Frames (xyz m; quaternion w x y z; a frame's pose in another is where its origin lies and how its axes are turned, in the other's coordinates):
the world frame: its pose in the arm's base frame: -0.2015 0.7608 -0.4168 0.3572 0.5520 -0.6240 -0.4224
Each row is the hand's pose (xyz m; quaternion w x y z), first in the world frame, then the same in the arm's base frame.
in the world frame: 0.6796 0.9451 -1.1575 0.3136 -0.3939 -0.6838 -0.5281
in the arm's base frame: 0.3963 -0.0341 0.8892 0.3203 -0.0731 -0.0180 0.9443
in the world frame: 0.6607 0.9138 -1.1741 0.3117 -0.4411 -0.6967 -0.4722
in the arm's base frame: 0.4261 -0.0187 0.8672 0.2793 -0.0149 -0.0036 0.9601
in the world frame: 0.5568 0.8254 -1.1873 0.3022 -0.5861 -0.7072 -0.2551
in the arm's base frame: 0.4864 0.0795 0.7930 0.1176 0.1821 0.0528 0.9748
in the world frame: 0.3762 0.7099 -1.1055 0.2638 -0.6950 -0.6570 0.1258
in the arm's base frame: 0.4810 0.2654 0.6586 0.1210 -0.4586 -0.1751 -0.8628
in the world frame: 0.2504 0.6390 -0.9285 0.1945 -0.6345 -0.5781 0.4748
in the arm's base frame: 0.3640 0.4111 0.5271 0.2595 -0.6597 -0.3219 -0.6276
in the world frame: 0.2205 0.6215 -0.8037 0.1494 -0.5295 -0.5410 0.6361
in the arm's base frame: 0.2610 0.4567 0.4632 0.2767 -0.7321 -0.4139 -0.4649
